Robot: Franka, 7 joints.
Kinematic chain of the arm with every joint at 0, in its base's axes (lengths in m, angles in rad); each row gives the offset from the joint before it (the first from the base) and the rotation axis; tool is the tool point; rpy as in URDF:
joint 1: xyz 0 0 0.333 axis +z
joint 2: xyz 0 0 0 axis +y
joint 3: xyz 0 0 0.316 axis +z
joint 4: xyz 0.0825 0 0 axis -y
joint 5: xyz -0.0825 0 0.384 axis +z
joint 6: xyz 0 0 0 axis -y
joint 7: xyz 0.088 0 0 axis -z
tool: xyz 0 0 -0.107 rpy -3.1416 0 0
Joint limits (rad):
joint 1: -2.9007..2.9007
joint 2: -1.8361..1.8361
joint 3: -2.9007..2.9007
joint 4: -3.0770..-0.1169
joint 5: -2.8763..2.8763
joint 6: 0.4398..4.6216
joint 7: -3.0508..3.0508
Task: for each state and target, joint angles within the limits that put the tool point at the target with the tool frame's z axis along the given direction. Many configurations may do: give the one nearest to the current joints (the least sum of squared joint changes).
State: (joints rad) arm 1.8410 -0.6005 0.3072 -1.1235 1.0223 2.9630 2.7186
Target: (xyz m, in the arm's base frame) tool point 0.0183 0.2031 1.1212 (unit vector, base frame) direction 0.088 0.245 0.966
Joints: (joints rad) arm 1.5796 -0.0046 0.0436 -0.6897 0.2329 3.5938 2.7186
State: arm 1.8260 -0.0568 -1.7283 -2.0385 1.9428 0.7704 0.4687
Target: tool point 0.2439 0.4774 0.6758 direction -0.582 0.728 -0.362
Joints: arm 2.4186 0.7760 -2.0778 -1.8100 1.9044 1.1774 0.4687
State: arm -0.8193 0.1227 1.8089 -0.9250 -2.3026 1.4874 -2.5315
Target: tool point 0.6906 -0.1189 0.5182 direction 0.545 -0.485 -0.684
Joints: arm -1.1385 1.0364 1.6366 -1.5321 -1.7972 1.8117 -2.5315
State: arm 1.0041 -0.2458 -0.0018 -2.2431 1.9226 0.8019 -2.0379
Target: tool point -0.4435 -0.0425 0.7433 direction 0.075 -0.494 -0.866
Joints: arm 1.0411 -0.9734 0.7705 -1.4044 1.5323 0.4398 -2.0379
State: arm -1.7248 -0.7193 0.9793 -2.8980 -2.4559 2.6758 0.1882
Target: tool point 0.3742 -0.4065 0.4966 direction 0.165 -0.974 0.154
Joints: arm -1.8769 -0.2119 1.0190 -2.1538 -2.2703 2.3888 0.1882
